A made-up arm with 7 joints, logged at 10 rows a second.
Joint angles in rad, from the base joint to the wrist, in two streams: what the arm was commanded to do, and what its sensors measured. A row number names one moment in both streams.
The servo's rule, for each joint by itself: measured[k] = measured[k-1] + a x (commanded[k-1-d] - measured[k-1]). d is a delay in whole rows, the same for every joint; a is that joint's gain. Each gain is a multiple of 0.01, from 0.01 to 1. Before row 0 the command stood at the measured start. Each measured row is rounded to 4 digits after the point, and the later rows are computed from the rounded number. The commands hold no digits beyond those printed.
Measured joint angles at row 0:
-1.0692, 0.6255, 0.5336, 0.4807, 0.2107, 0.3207, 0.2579
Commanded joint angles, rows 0 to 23:
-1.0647, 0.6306, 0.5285, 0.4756, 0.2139, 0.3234, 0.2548
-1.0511, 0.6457, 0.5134, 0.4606, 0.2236, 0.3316, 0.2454
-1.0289, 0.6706, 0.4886, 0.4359, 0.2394, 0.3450, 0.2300
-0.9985, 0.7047, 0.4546, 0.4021, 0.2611, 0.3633, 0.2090
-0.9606, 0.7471, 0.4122, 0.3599, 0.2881, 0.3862, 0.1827
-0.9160, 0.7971, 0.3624, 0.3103, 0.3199, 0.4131, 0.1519
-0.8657, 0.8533, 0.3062, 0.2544, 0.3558, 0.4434, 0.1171
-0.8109, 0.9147, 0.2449, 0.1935, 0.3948, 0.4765, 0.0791
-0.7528, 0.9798, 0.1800, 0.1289, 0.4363, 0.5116, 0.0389
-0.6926, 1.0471, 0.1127, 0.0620, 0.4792, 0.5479, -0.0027
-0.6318, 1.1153, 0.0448, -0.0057, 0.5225, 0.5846, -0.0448
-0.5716, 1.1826, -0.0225, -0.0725, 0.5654, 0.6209, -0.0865
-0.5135, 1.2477, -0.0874, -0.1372, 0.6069, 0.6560, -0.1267
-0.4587, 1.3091, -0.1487, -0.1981, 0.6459, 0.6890, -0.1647
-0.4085, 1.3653, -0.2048, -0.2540, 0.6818, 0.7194, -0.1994
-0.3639, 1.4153, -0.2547, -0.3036, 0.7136, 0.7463, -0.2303
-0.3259, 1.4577, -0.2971, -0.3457, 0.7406, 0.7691, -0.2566
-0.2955, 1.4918, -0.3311, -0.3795, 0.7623, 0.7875, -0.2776
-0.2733, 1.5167, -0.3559, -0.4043, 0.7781, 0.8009, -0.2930
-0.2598, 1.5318, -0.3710, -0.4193, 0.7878, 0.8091, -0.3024
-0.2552, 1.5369, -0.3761, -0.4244, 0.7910, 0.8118, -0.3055
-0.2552, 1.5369, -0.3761, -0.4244, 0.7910, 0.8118, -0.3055
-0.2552, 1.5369, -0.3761, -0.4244, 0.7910, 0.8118, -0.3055
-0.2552, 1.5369, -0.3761, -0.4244, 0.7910, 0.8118, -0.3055
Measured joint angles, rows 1 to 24:
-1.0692, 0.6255, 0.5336, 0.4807, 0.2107, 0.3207, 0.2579
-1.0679, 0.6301, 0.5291, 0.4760, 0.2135, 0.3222, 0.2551
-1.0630, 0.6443, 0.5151, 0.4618, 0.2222, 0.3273, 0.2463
-1.0531, 0.6682, 0.4915, 0.4380, 0.2370, 0.3369, 0.2315
-1.0373, 0.7014, 0.4587, 0.4050, 0.2577, 0.3512, 0.2110
-1.0151, 0.7430, 0.4173, 0.3635, 0.2838, 0.3701, 0.1852
-0.9864, 0.7922, 0.3684, 0.3146, 0.3148, 0.3933, 0.1549
-0.9514, 0.8478, 0.3130, 0.2592, 0.3501, 0.4204, 0.1205
-0.9107, 0.9087, 0.2524, 0.1988, 0.3885, 0.4507, 0.0828
-0.8649, 0.9734, 0.1880, 0.1345, 0.4296, 0.4836, 0.0429
-0.8149, 1.0405, 0.1210, 0.0678, 0.4723, 0.5183, 0.0014
-0.7618, 1.1086, 0.0532, 0.0002, 0.5155, 0.5541, -0.0406
-0.7066, 1.1759, -0.0142, -0.0667, 0.5584, 0.5902, -0.0824
-0.6506, 1.2412, -0.0793, -0.1316, 0.6001, 0.6257, -0.1227
-0.5949, 1.3030, -0.1411, -0.1928, 0.6395, 0.6599, -0.1609
-0.5408, 1.3597, -0.1978, -0.2491, 0.6759, 0.6920, -0.1959
-0.4895, 1.4103, -0.2484, -0.2992, 0.7083, 0.7213, -0.2272
-0.4421, 1.4534, -0.2917, -0.3420, 0.7361, 0.7471, -0.2540
-0.3996, 1.4883, -0.3268, -0.3765, 0.7586, 0.7689, -0.2755
-0.3630, 1.5141, -0.3527, -0.4021, 0.7754, 0.7862, -0.2914
-0.3331, 1.5302, -0.3690, -0.4179, 0.7861, 0.7986, -0.3014
-0.3105, 1.5363, -0.3753, -0.4239, 0.7903, 0.8057, -0.3051
-0.2945, 1.5368, -0.3760, -0.4244, 0.7909, 0.8090, -0.3055
-0.2831, 1.5369, -0.3761, -0.4244, 0.7910, 0.8105, -0.3055
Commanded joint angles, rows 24 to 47:
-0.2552, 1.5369, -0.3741, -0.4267, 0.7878, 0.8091, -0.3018
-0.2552, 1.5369, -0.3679, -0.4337, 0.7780, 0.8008, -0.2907
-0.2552, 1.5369, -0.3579, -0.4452, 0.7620, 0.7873, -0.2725
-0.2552, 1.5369, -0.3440, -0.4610, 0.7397, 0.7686, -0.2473
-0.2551, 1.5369, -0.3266, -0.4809, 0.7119, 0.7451, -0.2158
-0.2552, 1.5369, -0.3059, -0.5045, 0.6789, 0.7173, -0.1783
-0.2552, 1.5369, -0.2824, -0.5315, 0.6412, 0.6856, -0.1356
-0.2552, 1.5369, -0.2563, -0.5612, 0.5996, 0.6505, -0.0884
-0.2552, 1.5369, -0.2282, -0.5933, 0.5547, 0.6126, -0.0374
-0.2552, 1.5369, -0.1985, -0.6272, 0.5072, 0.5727, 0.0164
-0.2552, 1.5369, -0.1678, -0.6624, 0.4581, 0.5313, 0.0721
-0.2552, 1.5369, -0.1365, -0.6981, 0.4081, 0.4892, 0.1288
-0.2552, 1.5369, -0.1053, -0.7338, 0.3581, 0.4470, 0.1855
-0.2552, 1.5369, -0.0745, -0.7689, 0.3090, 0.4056, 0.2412
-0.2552, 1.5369, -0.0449, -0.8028, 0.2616, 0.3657, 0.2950
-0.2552, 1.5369, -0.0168, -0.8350, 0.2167, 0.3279, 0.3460
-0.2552, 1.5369, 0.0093, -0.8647, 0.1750, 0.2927, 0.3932
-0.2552, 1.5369, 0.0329, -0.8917, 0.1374, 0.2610, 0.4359
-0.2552, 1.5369, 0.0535, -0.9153, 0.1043, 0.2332, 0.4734
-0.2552, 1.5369, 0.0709, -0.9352, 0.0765, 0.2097, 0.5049
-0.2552, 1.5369, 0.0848, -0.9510, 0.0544, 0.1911, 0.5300
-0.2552, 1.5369, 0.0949, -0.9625, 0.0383, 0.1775, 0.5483
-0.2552, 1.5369, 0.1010, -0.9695, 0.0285, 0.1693, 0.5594
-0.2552, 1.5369, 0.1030, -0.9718, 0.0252, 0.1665, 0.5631
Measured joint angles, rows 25 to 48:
-0.2750, 1.5369, -0.3761, -0.4244, 0.7910, 0.8112, -0.3055
-0.2693, 1.5369, -0.3743, -0.4265, 0.7882, 0.8101, -0.3021
-0.2652, 1.5369, -0.3686, -0.4331, 0.7794, 0.8051, -0.2917
-0.2623, 1.5369, -0.3591, -0.4442, 0.7644, 0.7955, -0.2742
-0.2602, 1.5369, -0.3457, -0.4597, 0.7432, 0.7810, -0.2497
-0.2587, 1.5369, -0.3287, -0.4792, 0.7163, 0.7616, -0.2189
-0.2577, 1.5369, -0.3084, -0.5025, 0.6841, 0.7377, -0.1820
-0.2570, 1.5369, -0.2853, -0.5292, 0.6472, 0.7096, -0.1398
-0.2565, 1.5369, -0.2595, -0.5586, 0.6063, 0.6777, -0.0930
-0.2561, 1.5369, -0.2316, -0.5905, 0.5619, 0.6425, -0.0424
-0.2558, 1.5369, -0.2021, -0.6243, 0.5149, 0.6048, 0.0111
-0.2556, 1.5369, -0.1716, -0.6594, 0.4661, 0.5651, 0.0666
-0.2555, 1.5369, -0.1404, -0.6950, 0.4162, 0.5241, 0.1232
-0.2554, 1.5369, -0.1092, -0.7307, 0.3662, 0.4825, 0.1799
-0.2553, 1.5369, -0.0783, -0.7658, 0.3170, 0.4410, 0.2357
-0.2553, 1.5369, -0.0486, -0.7998, 0.2694, 0.4003, 0.2897
-0.2553, 1.5369, -0.0203, -0.8322, 0.2241, 0.3612, 0.3409
-0.2553, 1.5369, 0.0060, -0.8621, 0.1819, 0.3242, 0.3885
-0.2553, 1.5369, 0.0299, -0.8893, 0.1436, 0.2901, 0.4316
-0.2553, 1.5369, 0.0509, -0.9132, 0.1098, 0.2594, 0.4696
-0.2553, 1.5369, 0.0687, -0.9334, 0.0812, 0.2326, 0.5017
-0.2553, 1.5369, 0.0830, -0.9496, 0.0582, 0.2102, 0.5275
-0.2553, 1.5369, 0.0936, -0.9615, 0.0411, 0.1925, 0.5464
-0.2553, 1.5369, 0.1002, -0.9689, 0.0303, 0.1800, 0.5582

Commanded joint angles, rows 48 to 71:
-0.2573, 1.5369, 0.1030, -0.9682, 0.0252, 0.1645, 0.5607
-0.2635, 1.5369, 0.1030, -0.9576, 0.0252, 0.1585, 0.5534
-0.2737, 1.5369, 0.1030, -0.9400, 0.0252, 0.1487, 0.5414
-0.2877, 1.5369, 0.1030, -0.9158, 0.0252, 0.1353, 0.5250
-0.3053, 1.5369, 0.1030, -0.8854, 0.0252, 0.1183, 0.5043
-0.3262, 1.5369, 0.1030, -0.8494, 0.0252, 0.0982, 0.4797
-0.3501, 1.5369, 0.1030, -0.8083, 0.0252, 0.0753, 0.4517
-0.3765, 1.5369, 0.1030, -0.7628, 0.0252, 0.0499, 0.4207
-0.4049, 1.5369, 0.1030, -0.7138, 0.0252, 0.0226, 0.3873
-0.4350, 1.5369, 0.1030, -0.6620, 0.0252, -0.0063, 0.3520
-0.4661, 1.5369, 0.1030, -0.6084, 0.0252, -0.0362, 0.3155
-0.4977, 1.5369, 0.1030, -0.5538, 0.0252, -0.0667, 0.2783
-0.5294, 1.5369, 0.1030, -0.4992, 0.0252, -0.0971, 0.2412
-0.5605, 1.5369, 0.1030, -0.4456, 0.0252, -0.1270, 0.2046
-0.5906, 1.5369, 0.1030, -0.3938, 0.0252, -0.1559, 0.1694
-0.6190, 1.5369, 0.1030, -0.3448, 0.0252, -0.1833, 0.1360
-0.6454, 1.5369, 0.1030, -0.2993, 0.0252, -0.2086, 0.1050
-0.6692, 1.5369, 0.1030, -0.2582, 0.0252, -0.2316, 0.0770
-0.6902, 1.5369, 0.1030, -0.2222, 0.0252, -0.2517, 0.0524
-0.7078, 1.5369, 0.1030, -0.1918, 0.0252, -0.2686, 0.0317
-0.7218, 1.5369, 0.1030, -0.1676, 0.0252, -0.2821, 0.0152
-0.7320, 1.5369, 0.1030, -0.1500, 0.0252, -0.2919, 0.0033
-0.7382, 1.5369, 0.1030, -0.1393, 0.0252, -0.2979, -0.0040
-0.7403, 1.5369, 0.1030, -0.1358, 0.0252, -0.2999, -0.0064
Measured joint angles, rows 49 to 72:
-0.2553, 1.5369, 0.1027, -0.9716, 0.0259, 0.1727, 0.5627
-0.2559, 1.5369, 0.1030, -0.9685, 0.0253, 0.1683, 0.5609
-0.2581, 1.5369, 0.1030, -0.9585, 0.0252, 0.1630, 0.5541
-0.2626, 1.5369, 0.1030, -0.9415, 0.0252, 0.1553, 0.5425
-0.2699, 1.5369, 0.1030, -0.9179, 0.0252, 0.1445, 0.5266
-0.2802, 1.5369, 0.1030, -0.8880, 0.0252, 0.1304, 0.5063
-0.2935, 1.5369, 0.1030, -0.8525, 0.0252, 0.1130, 0.4821
-0.3099, 1.5369, 0.1030, -0.8118, 0.0252, 0.0926, 0.4544
-0.3292, 1.5369, 0.1030, -0.7667, 0.0252, 0.0695, 0.4237
-0.3512, 1.5369, 0.1030, -0.7180, 0.0252, 0.0442, 0.3906
-0.3755, 1.5369, 0.1030, -0.6665, 0.0252, 0.0169, 0.3555
-0.4018, 1.5369, 0.1030, -0.6130, 0.0252, -0.0118, 0.3191
-0.4296, 1.5369, 0.1030, -0.5585, 0.0252, -0.0414, 0.2820
-0.4585, 1.5369, 0.1030, -0.5039, 0.0252, -0.0715, 0.2449
-0.4881, 1.5369, 0.1030, -0.4503, 0.0252, -0.1015, 0.2082
-0.5178, 1.5369, 0.1030, -0.3983, 0.0252, -0.1309, 0.1729
-0.5471, 1.5369, 0.1030, -0.3491, 0.0252, -0.1592, 0.1393
-0.5756, 1.5369, 0.1030, -0.3033, 0.0252, -0.1859, 0.1081
-0.6027, 1.5369, 0.1030, -0.2618, 0.0252, -0.2106, 0.0798
-0.6281, 1.5369, 0.1030, -0.2254, 0.0252, -0.2328, 0.0549
-0.6512, 1.5369, 0.1030, -0.1945, 0.0252, -0.2521, 0.0338
-0.6717, 1.5369, 0.1030, -0.1698, 0.0252, -0.2683, 0.0169
-0.6892, 1.5369, 0.1030, -0.1516, 0.0252, -0.2810, 0.0045
-0.7034, 1.5369, 0.1030, -0.1403, 0.0252, -0.2901, -0.0032

